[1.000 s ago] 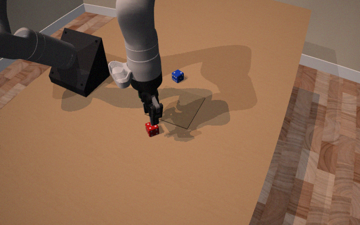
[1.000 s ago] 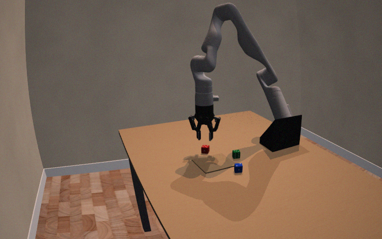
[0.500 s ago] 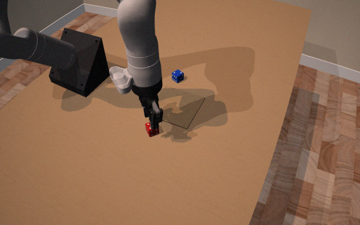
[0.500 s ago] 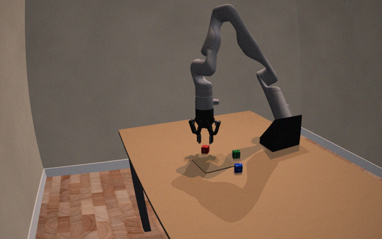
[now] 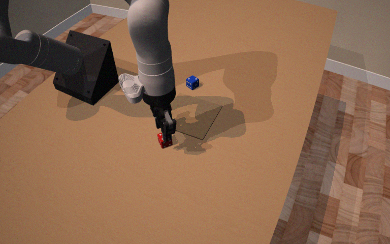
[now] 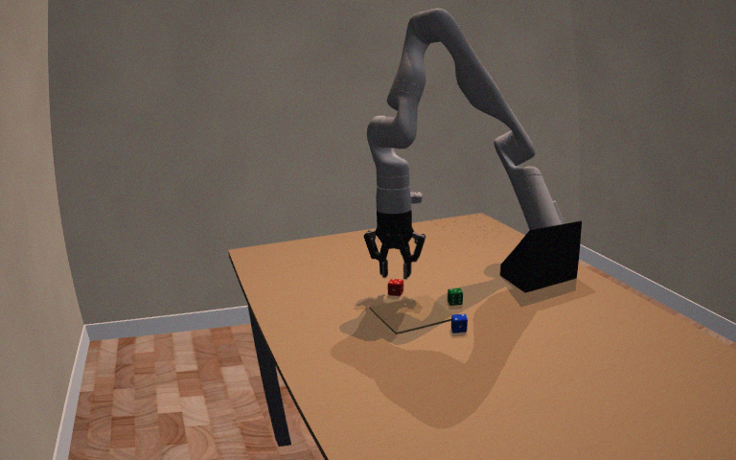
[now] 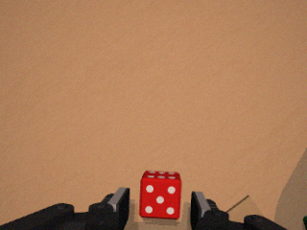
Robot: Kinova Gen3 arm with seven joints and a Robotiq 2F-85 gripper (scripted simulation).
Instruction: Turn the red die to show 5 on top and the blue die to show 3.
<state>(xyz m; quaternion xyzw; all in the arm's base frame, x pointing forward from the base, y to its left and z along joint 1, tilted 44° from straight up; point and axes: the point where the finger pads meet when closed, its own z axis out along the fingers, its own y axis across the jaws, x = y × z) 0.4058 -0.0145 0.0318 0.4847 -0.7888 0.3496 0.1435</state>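
The red die lies 40 mm below my hand. From my hand the other things lie so: thin tan mat (120 mm to the left, 50 mm below, 10 mm behind); blue die (230 mm to the left, 80 mm behind, 40 mm below); green die (110 mm behind, 100 mm to the left, 40 mm below).
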